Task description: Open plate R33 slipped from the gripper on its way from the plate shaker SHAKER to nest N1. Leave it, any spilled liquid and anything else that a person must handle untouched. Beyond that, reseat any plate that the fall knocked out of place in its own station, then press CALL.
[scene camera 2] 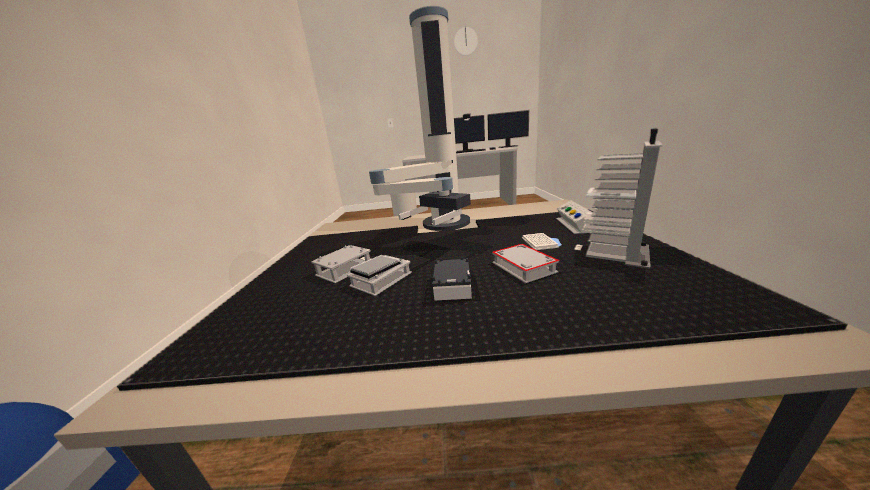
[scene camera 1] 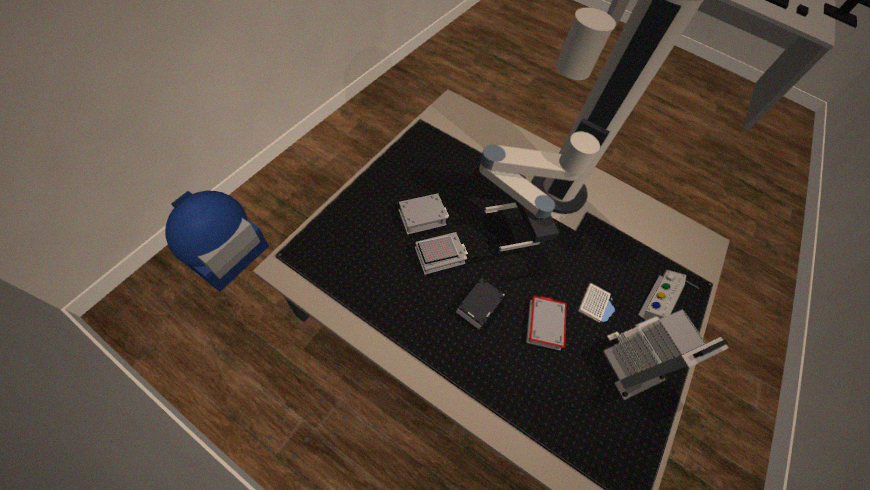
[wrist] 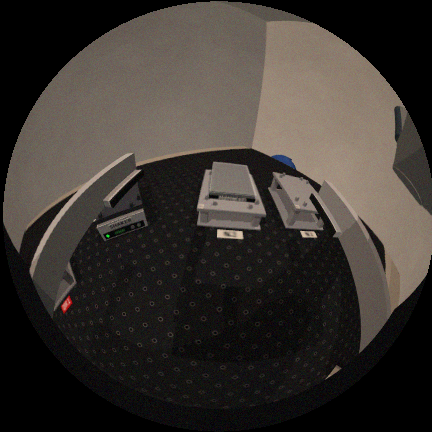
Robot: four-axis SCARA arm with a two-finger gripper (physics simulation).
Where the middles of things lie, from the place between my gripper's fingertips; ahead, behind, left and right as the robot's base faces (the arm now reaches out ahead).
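Dark shaker [scene camera 2: 451, 280]: my gripper is 120 mm above it, 100 mm to the right of it and 210 mm short of it. White well plate [scene camera 1: 595, 300], measured from my gripper: 450 mm to the left, 150 mm below, 60 mm behind. Going by their middles, the dark shaker is the nearest to my gripper of the things named here.
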